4 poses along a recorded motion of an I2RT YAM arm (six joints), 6.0 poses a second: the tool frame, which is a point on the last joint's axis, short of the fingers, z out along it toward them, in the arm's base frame.
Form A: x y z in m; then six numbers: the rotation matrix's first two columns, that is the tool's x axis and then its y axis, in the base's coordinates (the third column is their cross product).
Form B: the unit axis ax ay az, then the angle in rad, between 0 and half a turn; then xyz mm. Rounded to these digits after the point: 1 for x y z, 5 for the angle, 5 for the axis.
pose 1, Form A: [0.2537 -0.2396 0.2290 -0.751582 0.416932 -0.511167 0.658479 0.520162 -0.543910]
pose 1, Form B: [0.31787 0.86818 -0.38109 2.81911 253.7 -239.6 229.0]
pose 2, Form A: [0.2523 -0.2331 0.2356 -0.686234 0.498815 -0.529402 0.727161 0.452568 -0.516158]
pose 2, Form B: [0.36987 0.84839 -0.37872 2.83536 252.3 -233.1 235.6]
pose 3, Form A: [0.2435 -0.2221 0.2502 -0.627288 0.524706 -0.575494 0.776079 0.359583 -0.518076]
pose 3, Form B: [0.40693 0.81953 -0.40346 2.82480 243.5 -222.1 250.2]
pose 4, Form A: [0.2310 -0.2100 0.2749 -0.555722 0.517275 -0.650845 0.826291 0.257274 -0.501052]
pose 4, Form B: [0.44246 0.78489 -0.43380 2.77742 231.0 -210.0 274.9]
